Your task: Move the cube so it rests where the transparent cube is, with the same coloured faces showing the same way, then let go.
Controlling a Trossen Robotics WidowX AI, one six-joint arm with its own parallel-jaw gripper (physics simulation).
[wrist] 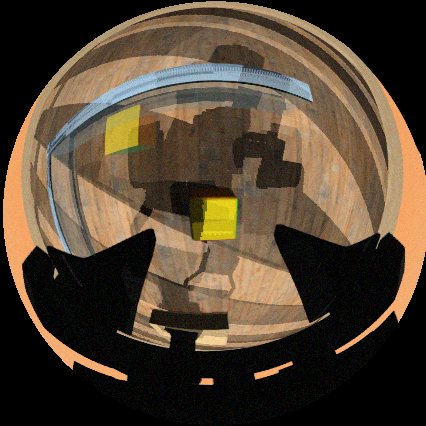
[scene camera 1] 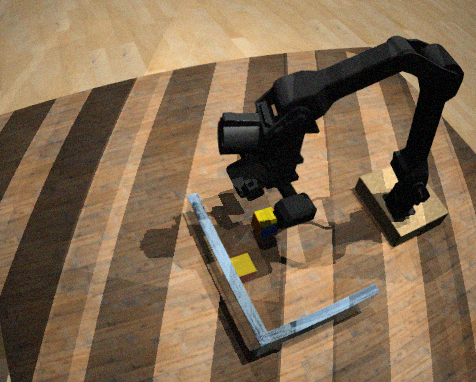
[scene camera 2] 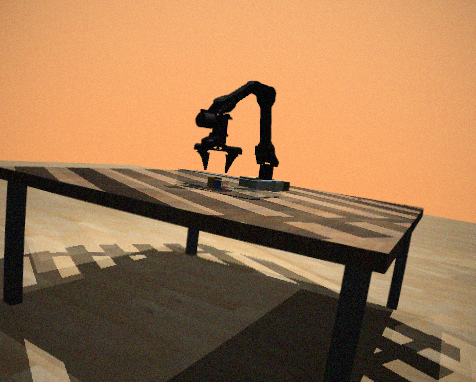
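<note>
The cube stands on the table with yellow on top. Orange-red and blue sides show in scene camera 1; a dark red side and thin green edge show in the wrist view. The transparent cube is apart from it, near the long pale bar, also yellow on top. In the wrist view its red-brown side faces right and its green side faces down, while the cube's red side faces up. My gripper is open and empty above the cube, which shows between the fingertips in the wrist view.
A pale blue L-shaped bar runs past the transparent cube, its shorter arm extending right in scene camera 1. The arm's base stands on a wooden block. Shadows of the arm fall across the striped table.
</note>
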